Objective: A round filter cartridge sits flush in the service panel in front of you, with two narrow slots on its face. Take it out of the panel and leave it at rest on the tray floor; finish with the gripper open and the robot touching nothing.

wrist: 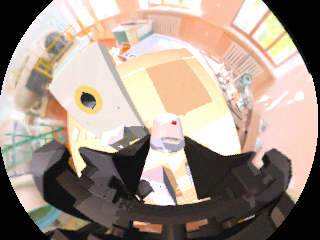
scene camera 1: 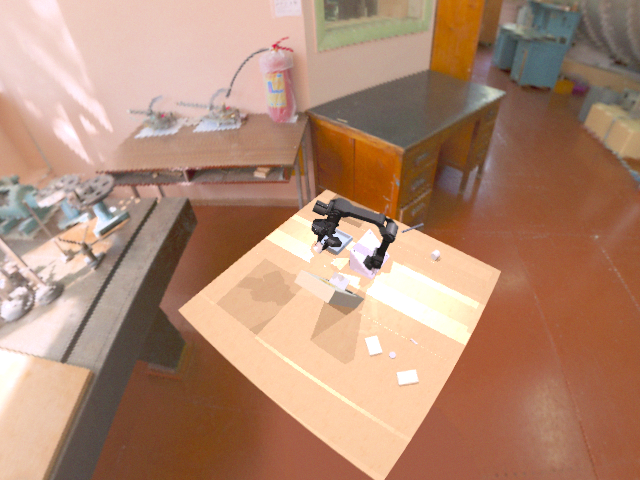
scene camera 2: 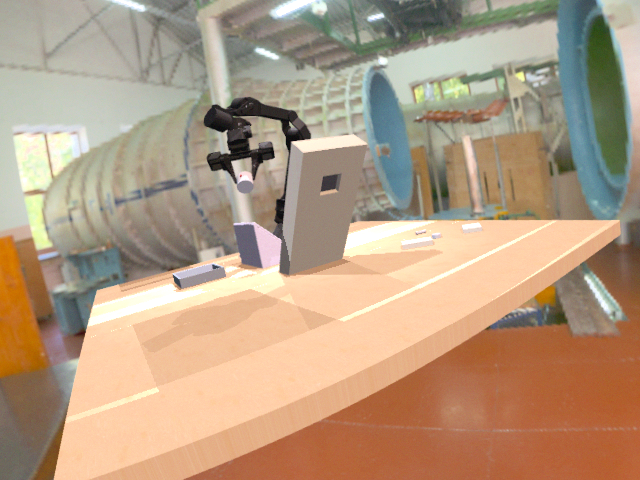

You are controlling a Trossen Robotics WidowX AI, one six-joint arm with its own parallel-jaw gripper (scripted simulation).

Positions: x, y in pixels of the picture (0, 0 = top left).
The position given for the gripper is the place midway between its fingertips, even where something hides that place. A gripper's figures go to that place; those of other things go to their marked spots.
Labels:
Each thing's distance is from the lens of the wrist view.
gripper (wrist: 167, 137): 10 cm
round filter cartridge (wrist: 167, 136): 8 cm
grey service panel (wrist: 90, 88): 21 cm
The marked spots on the grey service panel and the round filter cartridge are 19 cm apart.

